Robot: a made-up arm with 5 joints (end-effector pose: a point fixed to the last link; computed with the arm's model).
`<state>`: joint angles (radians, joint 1 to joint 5).
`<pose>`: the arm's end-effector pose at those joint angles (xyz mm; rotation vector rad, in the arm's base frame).
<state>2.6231 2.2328 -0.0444 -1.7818 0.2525</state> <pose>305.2 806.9 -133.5 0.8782 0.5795 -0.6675</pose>
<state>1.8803 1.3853 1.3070 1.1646 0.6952</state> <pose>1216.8 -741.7 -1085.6 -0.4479 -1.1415 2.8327</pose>
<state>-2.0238 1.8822 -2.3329 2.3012 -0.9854</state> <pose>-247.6 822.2 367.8 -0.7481 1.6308 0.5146</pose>
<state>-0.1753 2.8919 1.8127 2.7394 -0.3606</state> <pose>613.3 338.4 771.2 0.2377 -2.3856 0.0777</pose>
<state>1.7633 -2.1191 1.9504 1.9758 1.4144</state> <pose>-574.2 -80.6 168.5 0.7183 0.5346 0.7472</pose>
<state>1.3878 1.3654 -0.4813 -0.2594 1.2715</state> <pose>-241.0 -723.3 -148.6 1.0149 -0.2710 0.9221</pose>
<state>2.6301 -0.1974 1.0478 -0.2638 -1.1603</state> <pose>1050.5 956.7 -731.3 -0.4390 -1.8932 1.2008</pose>
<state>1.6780 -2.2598 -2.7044 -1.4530 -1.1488</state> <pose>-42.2 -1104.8 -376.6 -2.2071 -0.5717 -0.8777</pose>
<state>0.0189 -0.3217 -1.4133 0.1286 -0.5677</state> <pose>1217.7 345.3 164.9 0.0641 -2.2113 -0.2500</pose>
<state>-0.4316 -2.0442 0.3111 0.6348 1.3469</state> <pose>97.7 -929.9 -272.5 -1.9726 -1.0445 0.7479</pose>
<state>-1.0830 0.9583 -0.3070 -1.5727 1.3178</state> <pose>-34.5 -251.8 697.9 -2.0995 0.4288 1.1394</pose>
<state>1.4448 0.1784 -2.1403 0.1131 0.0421</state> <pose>1176.7 -25.3 501.7 0.2488 2.7368 1.2427</pose>
